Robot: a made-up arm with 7 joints.
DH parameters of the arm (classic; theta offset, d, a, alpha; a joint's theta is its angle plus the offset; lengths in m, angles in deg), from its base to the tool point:
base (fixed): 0 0 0 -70
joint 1: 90 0 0 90
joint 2: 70 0 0 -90
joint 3: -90 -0.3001 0.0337 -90
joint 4: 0 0 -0.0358 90
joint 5: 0 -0.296 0 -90
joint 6: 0 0 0 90
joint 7: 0 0 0 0
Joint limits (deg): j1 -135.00..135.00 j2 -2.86..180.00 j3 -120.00..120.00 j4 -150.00..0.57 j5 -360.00..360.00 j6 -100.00..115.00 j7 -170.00..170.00
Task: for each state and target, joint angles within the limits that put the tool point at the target. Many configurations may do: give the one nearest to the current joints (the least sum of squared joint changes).
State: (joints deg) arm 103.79 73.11 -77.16 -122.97 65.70 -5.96 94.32
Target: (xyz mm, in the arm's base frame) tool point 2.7 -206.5 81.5
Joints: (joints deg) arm 135.00 33.05 -119.82 -149.89 65.70 -5.96 94.32
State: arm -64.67 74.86 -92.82 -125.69 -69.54 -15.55 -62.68
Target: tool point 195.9 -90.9 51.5
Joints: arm -89.74 73.44 -67.85 -149.89 -69.54 -15.55 -62.68
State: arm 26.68 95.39 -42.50 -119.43 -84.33 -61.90 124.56
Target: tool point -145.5 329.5 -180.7
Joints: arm 50.55 111.93 -67.27 -108.94 -84.33 -61.90 124.56
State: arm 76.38 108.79 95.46 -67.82 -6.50 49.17 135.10
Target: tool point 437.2 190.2 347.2
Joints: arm 62.08 152.87 98.71 -34.61 -6.50 49.17 135.10
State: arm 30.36 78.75 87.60 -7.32 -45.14 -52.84 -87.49
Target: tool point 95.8 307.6 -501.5
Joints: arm -9.44 31.60 87.77 0.06 -45.14 -52.84 -87.49
